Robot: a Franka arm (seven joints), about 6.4 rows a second.
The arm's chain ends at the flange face. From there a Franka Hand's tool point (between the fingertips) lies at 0.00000 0.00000 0.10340 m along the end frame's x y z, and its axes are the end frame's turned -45 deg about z.
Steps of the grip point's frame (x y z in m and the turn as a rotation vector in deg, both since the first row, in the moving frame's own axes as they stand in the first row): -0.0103 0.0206 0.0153 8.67 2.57 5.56; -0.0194 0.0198 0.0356 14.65 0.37 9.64; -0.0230 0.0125 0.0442 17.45 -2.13 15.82; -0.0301 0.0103 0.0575 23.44 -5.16 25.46; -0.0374 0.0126 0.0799 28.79 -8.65 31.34
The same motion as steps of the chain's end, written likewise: 0.0143 0.0365 0.0166 7.95 -4.31 5.56; 0.0166 0.0481 0.0390 10.62 -10.10 9.64; 0.0142 0.0475 0.0490 10.83 -13.85 15.82; 0.0152 0.0583 0.0663 12.93 -20.22 25.46; 0.0191 0.0711 0.0935 14.24 -26.47 31.34
